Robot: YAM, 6 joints.
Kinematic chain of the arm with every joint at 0, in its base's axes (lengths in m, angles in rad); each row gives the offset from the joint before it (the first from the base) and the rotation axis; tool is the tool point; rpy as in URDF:
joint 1: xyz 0 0 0.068 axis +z
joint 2: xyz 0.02 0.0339 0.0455 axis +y
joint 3: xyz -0.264 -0.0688 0 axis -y
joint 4: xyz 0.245 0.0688 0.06 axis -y
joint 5: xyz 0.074 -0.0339 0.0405 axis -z
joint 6: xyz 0.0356 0 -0.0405 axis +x
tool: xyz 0 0 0 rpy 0 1.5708 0
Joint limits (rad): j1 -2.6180..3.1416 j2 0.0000..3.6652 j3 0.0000..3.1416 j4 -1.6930..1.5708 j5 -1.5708..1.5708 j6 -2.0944..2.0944
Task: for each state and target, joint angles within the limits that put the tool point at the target. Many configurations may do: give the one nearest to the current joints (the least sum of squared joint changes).
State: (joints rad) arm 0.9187 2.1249 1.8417 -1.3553 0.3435 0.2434
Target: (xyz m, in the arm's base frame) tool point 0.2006 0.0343 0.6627
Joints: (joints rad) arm 0.2361 1.6313 2.6837 -0.6371 0.3910 0.2434
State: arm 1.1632 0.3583 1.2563 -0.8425 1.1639 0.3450
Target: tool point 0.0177 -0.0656 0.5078
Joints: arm 1.3279 0.4852 1.5276 -0.7003 1.1831 0.3450
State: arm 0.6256 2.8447 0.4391 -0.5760 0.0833 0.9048
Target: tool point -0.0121 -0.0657 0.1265
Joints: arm 1.2348 3.5840 0.0000 -0.3290 0.2917 0.9048
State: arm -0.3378 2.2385 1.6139 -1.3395 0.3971 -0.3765
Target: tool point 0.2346 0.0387 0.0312
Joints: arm 0.2074 2.3881 1.0911 -1.4325 0.2972 -0.3765
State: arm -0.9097 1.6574 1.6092 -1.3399 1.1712 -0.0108
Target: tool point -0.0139 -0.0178 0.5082
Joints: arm -0.8672 0.8385 1.8910 -1.5008 0.6703 -0.0108
